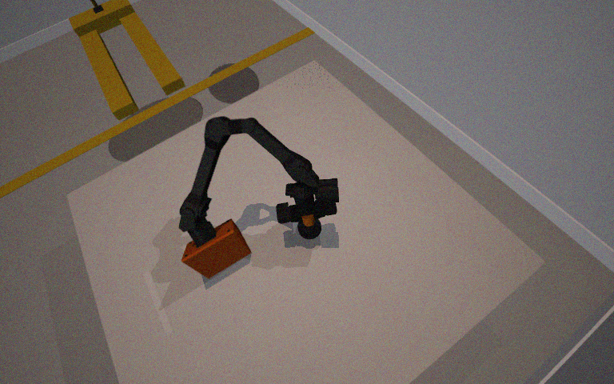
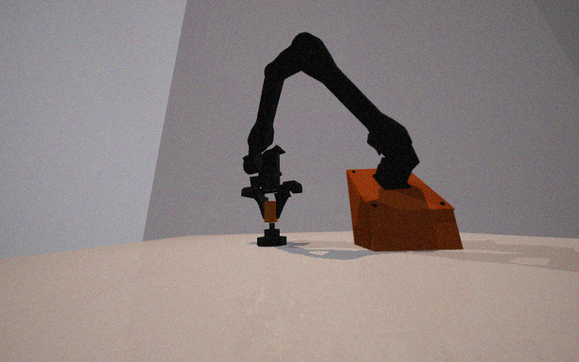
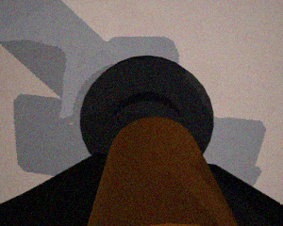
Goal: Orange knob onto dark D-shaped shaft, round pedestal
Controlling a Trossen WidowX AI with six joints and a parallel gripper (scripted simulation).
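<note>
The orange knob lies 2 cm above my gripper tip. Also, from my gripper tip: shaft (4 cm below).
</note>
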